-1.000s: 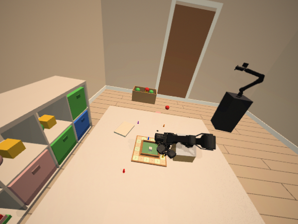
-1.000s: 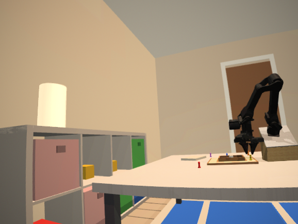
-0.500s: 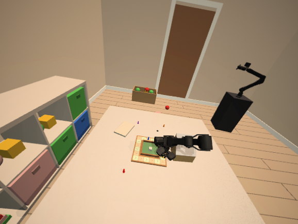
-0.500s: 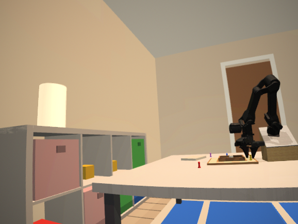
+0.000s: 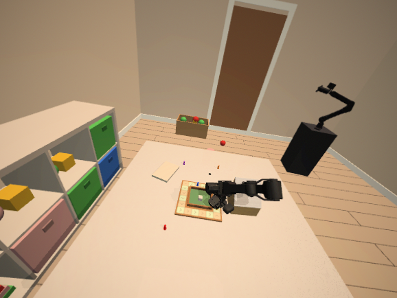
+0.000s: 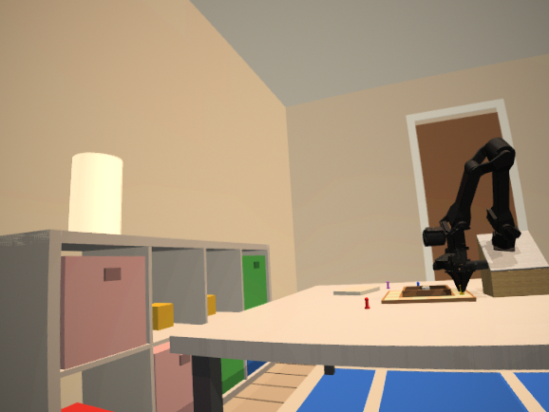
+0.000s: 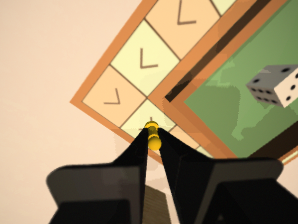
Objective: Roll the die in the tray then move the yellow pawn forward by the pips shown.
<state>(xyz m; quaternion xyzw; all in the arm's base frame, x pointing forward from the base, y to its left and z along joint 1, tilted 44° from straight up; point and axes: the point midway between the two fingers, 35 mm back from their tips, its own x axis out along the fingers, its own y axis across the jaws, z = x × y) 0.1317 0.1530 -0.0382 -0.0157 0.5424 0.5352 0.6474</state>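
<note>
The white die lies 11 cm ahead of my gripper tip, 4 cm to the right of it and 1 cm above it. From my gripper tip the other things lie so: green tray: 12 cm ahead, 5 cm to the right, 1 cm below; yellow pawn: 1 cm above; blue pawn: 16 cm to the right, 15 cm ahead, 1 cm above.
</note>
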